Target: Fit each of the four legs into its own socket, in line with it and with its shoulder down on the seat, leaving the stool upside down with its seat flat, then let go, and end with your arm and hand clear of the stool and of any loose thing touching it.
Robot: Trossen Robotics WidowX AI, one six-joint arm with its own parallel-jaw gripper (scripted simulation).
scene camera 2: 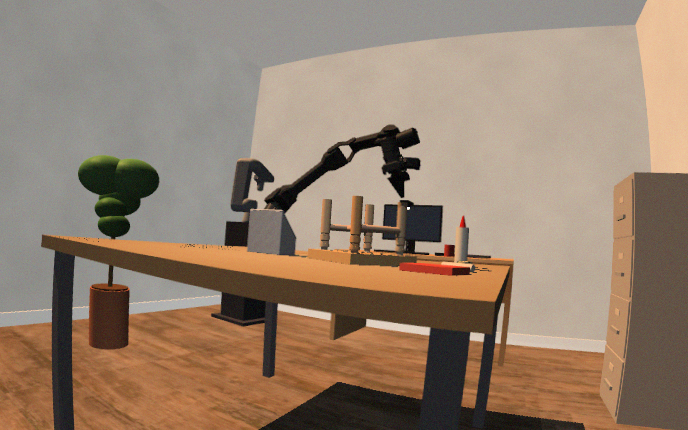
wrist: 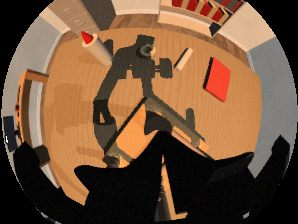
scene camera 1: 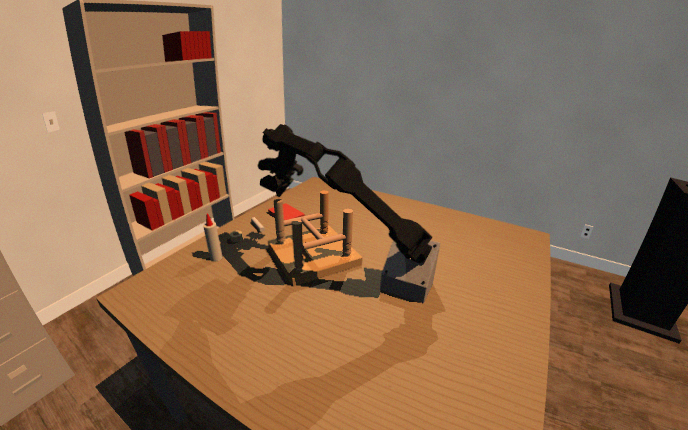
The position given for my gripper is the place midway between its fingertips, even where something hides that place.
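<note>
My gripper (scene camera 1: 278, 196) is visible; further points on the gripper (scene camera 2: 402, 197), (wrist: 161, 135). A stool leg (scene camera 2: 356, 228), (wrist: 153, 122), (scene camera 1: 298, 246) is visible as well. A flat red book (wrist: 217, 82) is visible too.
</note>
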